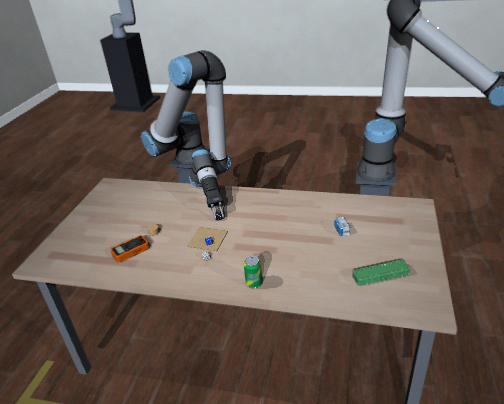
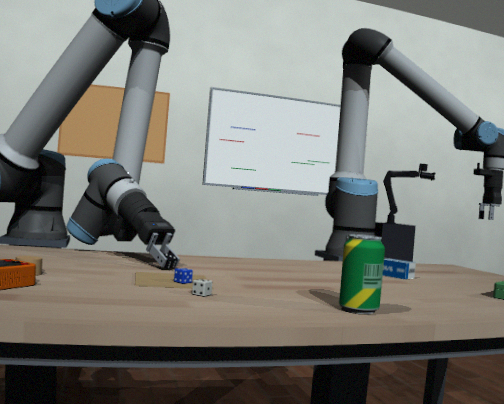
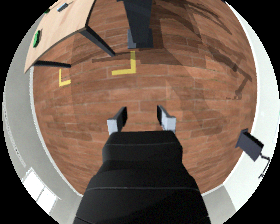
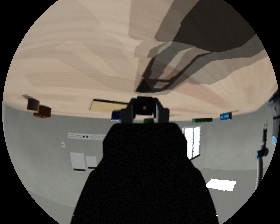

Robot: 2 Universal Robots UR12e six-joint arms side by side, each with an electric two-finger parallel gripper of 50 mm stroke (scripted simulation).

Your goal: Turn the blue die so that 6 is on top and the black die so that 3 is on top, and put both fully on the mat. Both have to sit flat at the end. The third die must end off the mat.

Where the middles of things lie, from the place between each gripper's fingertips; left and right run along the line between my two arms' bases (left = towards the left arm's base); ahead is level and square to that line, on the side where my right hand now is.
Now: right hand (image 2: 171, 263) 150 mm short of the tan mat (image 2: 147, 279) and 20 mm above it.
